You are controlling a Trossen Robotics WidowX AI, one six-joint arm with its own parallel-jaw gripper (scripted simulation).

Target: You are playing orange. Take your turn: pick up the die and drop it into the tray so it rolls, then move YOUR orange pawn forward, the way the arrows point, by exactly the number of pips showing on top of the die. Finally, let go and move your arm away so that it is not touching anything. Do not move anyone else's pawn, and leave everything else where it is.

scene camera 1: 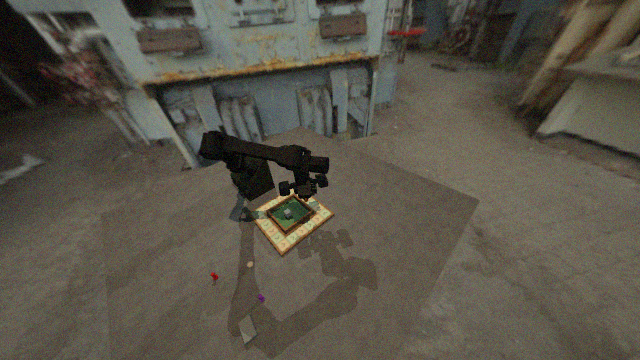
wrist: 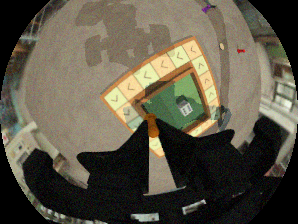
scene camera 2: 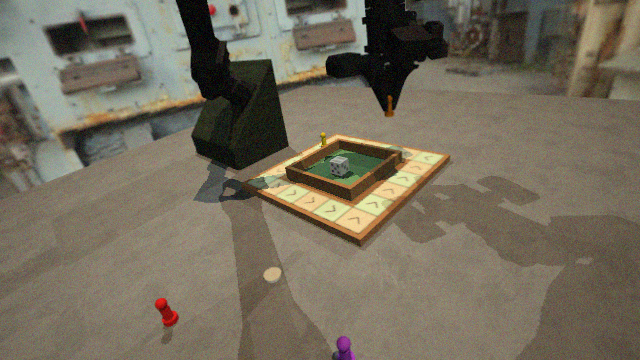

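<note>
Gripper state: my gripper (scene camera 2: 388, 110), visible also at (scene camera 1: 305, 199) and (wrist: 151, 122), holds an orange pawn. A green tray (scene camera 2: 359, 164) is present as well, and the wrist view shows this tray (wrist: 164, 105) too.
</note>
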